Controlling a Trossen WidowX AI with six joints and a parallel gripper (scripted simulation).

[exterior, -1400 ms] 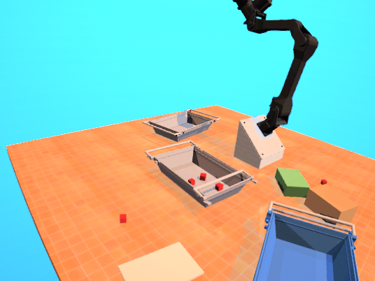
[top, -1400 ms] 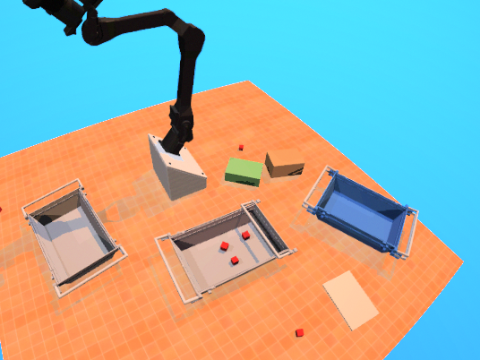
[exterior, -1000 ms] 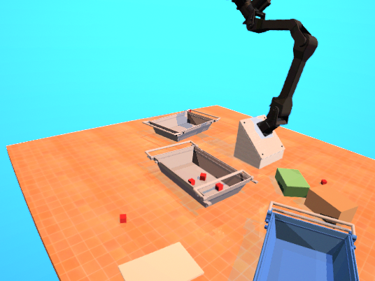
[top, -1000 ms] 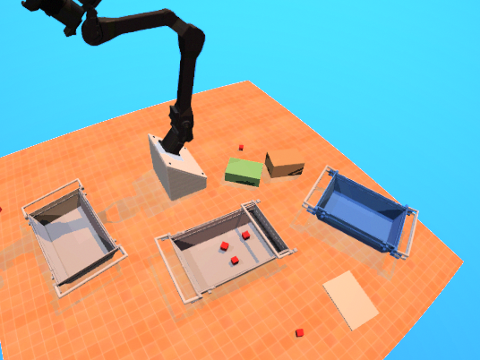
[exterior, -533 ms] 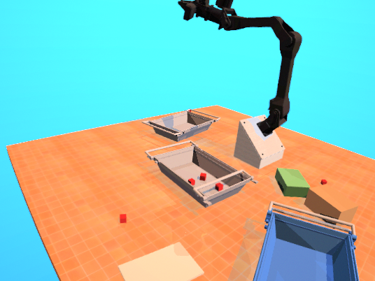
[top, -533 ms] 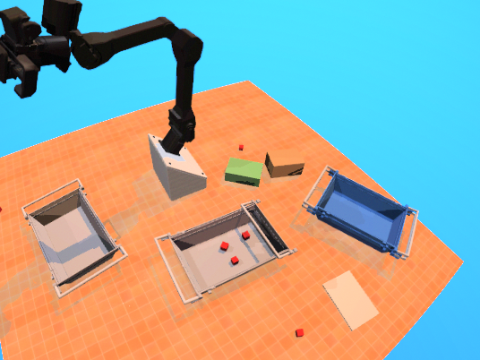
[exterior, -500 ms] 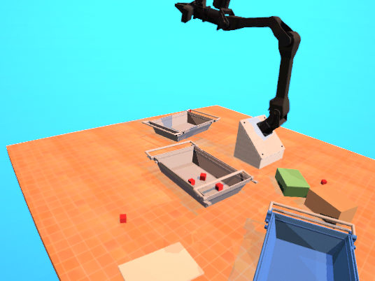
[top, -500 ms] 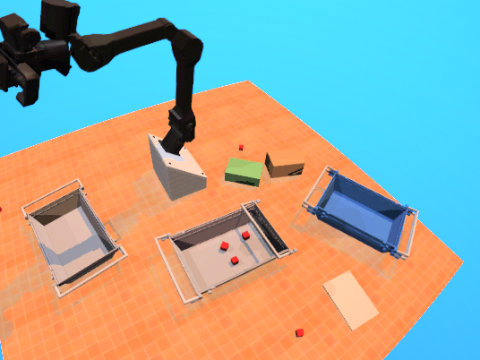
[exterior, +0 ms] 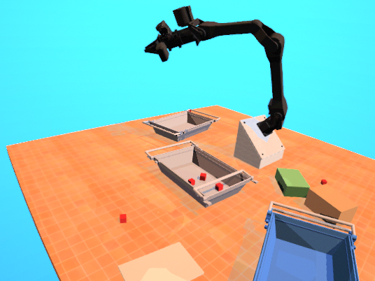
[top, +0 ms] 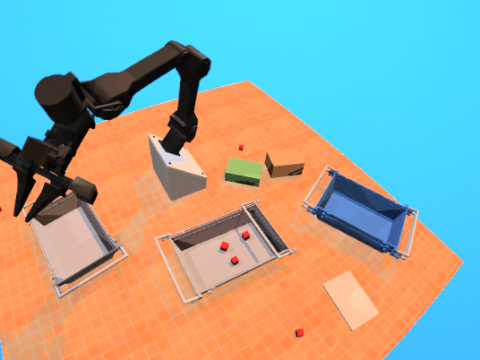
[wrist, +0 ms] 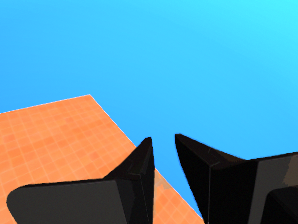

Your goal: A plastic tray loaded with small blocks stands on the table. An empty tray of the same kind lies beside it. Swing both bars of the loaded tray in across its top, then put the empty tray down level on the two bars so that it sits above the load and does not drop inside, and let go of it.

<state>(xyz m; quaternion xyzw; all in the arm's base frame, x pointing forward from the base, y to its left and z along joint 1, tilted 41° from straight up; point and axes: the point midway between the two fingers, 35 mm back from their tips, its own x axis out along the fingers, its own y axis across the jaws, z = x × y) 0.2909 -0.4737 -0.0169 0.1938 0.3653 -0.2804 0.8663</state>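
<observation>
My gripper tip is now 22 cm past the grey tray, 2 cm to the right of it and 34 cm above it. Round my gripper tip: red cube (34 cm ahead, 41 cm to the left, 38 cm below); beige sheet (35 cm ahead, 59 cm to the left, 39 cm below); green box (19 cm behind, 61 cm to the left, 37 cm below).
</observation>
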